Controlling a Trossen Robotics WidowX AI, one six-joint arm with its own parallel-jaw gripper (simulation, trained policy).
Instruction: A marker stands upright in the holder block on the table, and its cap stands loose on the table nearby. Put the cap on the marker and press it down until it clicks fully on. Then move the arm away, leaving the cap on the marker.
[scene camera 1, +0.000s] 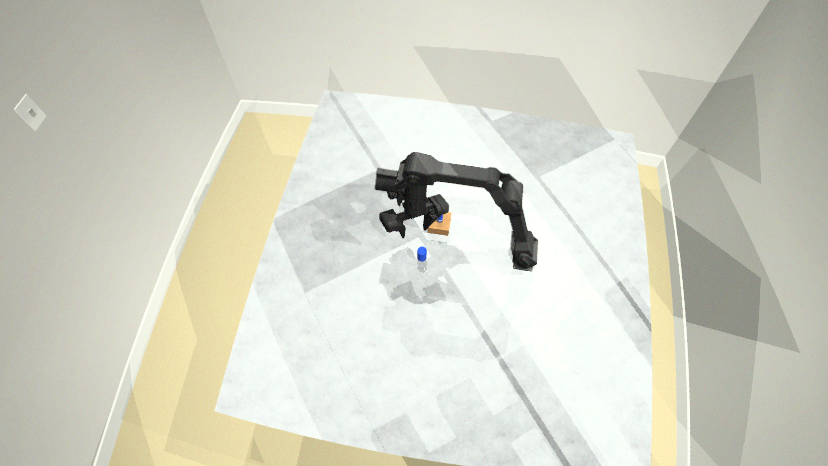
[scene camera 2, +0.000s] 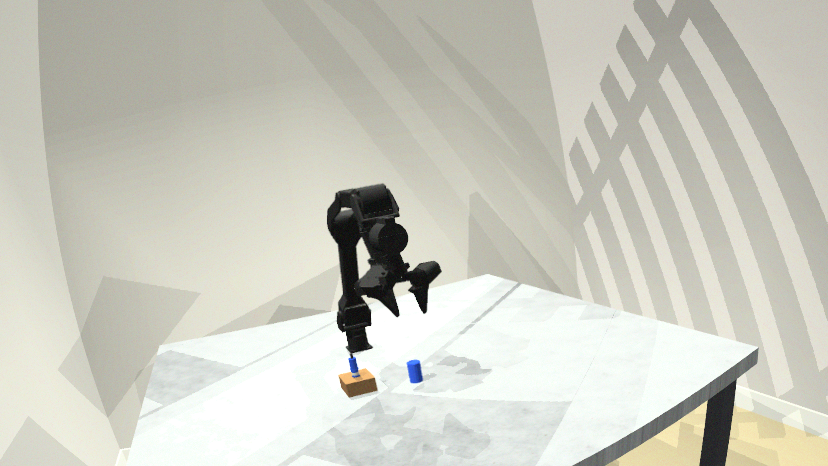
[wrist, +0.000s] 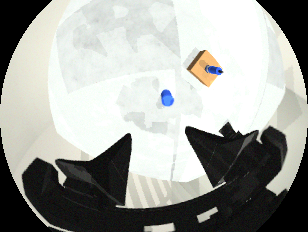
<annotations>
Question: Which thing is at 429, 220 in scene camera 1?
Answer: The gripper.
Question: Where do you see the gripper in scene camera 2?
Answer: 411, 315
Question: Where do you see the gripper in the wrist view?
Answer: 159, 133
</annotations>
